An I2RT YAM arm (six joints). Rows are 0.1 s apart.
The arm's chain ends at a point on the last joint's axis. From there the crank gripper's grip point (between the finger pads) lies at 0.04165 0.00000 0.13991 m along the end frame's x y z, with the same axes.
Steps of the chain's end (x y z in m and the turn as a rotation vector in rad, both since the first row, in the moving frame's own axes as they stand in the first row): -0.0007, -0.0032, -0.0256, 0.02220, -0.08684, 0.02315; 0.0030, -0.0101, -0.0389, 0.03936, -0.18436, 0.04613; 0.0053, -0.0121, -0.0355, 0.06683, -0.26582, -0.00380; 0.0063, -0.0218, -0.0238, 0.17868, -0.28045, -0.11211; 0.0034, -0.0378, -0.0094, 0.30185, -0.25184, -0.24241; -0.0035, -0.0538, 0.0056, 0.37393, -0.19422, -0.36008; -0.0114, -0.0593, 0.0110, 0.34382, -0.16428, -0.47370
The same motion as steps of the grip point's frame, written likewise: -0.0130, -0.0055, -0.0225, 0.02220, -0.08684, 0.02315; -0.0233, -0.0144, -0.0337, 0.03936, -0.18436, 0.04613; -0.0329, -0.0218, -0.0298, 0.06683, -0.26582, -0.00380; -0.0354, -0.0497, -0.0204, 0.17868, -0.28045, -0.11211; -0.0381, -0.0856, -0.0114, 0.30185, -0.25184, -0.24241; -0.0419, -0.1144, -0.0016, 0.37393, -0.19422, -0.36008; -0.0491, -0.1189, 0.0043, 0.34382, -0.16428, -0.47370
